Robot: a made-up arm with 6 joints.
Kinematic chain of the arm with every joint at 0, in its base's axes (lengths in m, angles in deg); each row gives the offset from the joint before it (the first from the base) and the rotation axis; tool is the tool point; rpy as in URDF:
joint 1: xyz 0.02 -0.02 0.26 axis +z
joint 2: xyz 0 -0.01 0.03 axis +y
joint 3: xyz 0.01 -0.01 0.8 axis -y
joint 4: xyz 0 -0.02 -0.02 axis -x
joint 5: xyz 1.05 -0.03 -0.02 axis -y
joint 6: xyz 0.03 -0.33 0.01 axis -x
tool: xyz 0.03 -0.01 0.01 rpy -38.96 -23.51 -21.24
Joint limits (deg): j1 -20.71..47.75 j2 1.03..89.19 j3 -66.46..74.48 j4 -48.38..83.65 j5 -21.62..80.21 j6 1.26..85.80
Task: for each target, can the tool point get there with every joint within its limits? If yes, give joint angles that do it. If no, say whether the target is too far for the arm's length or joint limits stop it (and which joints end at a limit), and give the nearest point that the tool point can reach.
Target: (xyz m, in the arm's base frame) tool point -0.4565 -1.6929 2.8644
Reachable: no: too far | nearest point 0.1378 -0.4923 2.1759 | short by 1.506 m
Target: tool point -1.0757 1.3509 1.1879
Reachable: no: joint limits stop it (at a limit: joint 1, joint 2, joint 4, joint 5) | nearest point 0.7474 0.7266 1.4835 | short by 1.950 m
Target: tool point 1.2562 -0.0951 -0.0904
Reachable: yes | joints 15.70 48.48 -5.84 -14.16 58.45 12.60
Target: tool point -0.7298 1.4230 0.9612
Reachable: no: joint limits stop it (at a limit: joint 1, joint 2, joint 4, joint 5) | nearest point 0.7769 0.7591 0.8370 | short by 1.651 m
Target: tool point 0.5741 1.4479 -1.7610
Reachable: no: too far | nearest point 0.8428 0.7908 -0.8089 | short by 1.188 m
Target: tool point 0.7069 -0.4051 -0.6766
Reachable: yes | joints -10.93 77.00 -28.98 52.53 14.32 26.29
